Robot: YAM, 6 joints.
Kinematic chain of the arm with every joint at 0, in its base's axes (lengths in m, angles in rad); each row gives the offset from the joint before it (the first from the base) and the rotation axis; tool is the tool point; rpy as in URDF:
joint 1: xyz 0 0 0.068 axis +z
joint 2: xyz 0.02 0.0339 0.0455 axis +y
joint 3: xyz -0.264 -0.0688 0 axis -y
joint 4: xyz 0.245 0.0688 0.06 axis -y
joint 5: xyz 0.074 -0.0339 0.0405 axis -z
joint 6: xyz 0.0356 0 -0.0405 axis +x
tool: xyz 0 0 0 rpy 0 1.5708 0
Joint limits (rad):
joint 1: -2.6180..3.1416
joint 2: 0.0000..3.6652
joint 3: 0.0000..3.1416
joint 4: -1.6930..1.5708
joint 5: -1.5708..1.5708
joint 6: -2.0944..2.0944
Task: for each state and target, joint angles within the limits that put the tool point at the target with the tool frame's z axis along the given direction. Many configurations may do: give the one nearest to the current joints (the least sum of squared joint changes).
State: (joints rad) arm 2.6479 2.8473 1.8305 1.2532 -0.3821 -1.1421
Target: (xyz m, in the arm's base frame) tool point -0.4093 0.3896 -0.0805 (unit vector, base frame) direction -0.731 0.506 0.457
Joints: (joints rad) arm 2.3717 3.4955 2.6037 1.3721 -0.1461 -1.1421
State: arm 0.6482 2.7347 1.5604 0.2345 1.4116 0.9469
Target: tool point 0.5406 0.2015 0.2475 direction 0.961 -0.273 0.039
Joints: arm 0.3952 2.4615 2.0737 0.4376 0.6714 0.9469
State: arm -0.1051 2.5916 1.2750 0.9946 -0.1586 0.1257
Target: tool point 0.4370 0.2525 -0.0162 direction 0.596 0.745 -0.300
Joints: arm 0.4978 2.7038 1.5009 0.8742 -0.3789 0.1257
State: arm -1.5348 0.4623 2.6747 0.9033 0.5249 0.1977
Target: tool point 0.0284 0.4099 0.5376 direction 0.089 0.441 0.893
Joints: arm -1.6347 0.4785 2.4342 0.0781 -0.0607 0.1977
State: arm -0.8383 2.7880 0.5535 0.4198 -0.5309 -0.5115
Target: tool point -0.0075 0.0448 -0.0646 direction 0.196 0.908 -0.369
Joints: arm -0.7105 3.3193 0.2227 0.6488 -0.9554 -0.5115
